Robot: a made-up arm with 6 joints.
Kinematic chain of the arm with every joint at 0, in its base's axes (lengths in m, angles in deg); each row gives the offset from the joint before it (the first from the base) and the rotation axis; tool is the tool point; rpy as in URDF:
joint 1: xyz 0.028 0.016 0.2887 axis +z
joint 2: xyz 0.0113 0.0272 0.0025 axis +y
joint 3: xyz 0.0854 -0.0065 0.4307 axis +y
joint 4: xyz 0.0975 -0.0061 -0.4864 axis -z
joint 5: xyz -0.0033 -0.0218 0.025 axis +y
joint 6: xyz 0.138 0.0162 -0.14 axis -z
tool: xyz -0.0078 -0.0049 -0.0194 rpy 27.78 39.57 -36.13
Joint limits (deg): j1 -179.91..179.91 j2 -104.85..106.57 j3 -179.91..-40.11 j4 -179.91..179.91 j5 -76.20..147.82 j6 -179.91..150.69
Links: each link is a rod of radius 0.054 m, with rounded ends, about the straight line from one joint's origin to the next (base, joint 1, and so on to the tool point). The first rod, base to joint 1, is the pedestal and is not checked.
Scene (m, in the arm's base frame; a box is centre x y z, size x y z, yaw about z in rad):
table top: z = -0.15
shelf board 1: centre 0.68 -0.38 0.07 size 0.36 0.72 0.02 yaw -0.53
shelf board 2: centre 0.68 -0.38 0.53 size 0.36 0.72 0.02 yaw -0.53
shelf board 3: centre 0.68 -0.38 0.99 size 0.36 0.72 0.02 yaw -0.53
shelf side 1: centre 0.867 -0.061 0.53 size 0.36 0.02 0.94 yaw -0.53
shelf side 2: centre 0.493 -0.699 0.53 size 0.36 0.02 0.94 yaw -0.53
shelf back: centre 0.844 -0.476 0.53 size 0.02 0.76 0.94 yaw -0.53
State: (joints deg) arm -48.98 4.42 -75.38 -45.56 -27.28 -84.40
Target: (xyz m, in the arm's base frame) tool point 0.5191 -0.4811 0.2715
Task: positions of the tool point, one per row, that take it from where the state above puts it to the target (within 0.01 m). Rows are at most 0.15 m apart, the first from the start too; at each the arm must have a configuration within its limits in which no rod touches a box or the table.
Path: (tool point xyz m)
1: 0.4999 -0.3925 0.7897
2: 0.4038 -0.3349 0.7897
3: 0.3245 -0.2641 0.7699
4: 0.3537 -0.3188 0.6709
5: 0.3624 -0.3549 0.5645
6: 0.3525 -0.3707 0.4582
7: 0.3269 -0.3670 0.3588
8: 0.2891 -0.3463 0.2715
9: 0.3487 -0.3781 0.2703
10: 0.4021 -0.4094 0.2714
11: 0.4485 -0.4381 0.2731
12: 0.4873 -0.4626 0.2736
13: 0.5191 -0.4811 0.2715

